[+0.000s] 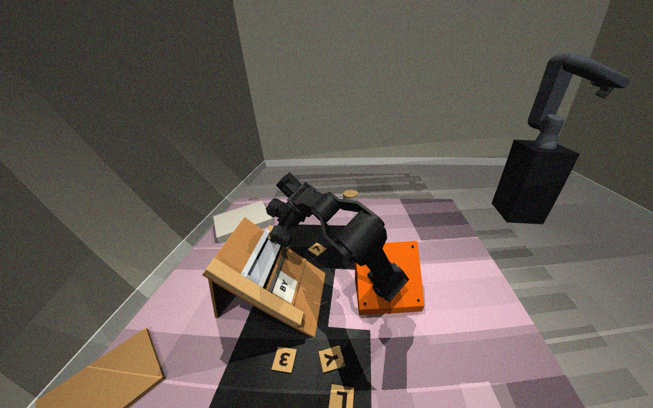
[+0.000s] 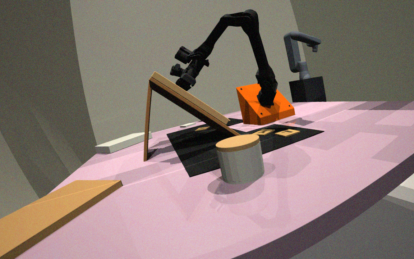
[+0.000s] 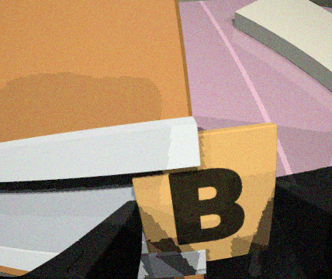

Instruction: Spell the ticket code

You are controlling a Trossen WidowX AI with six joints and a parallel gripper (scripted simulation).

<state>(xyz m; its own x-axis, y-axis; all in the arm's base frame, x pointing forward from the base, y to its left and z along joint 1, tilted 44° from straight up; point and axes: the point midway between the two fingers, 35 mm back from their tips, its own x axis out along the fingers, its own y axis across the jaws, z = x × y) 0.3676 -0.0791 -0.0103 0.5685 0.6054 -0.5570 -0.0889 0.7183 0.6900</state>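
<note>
Now: the white ticket 140 mm to the left of my gripper tip, 80 mm behind it and 70 mm below it. From my gripper tip the other things lie so: black mat: 180 mm below, 170 mm behind, 80 mm to the left; then b tile: right at my gripper tip; then 7 tile: 170 mm below, 130 mm to the right, 110 mm behind.
</note>
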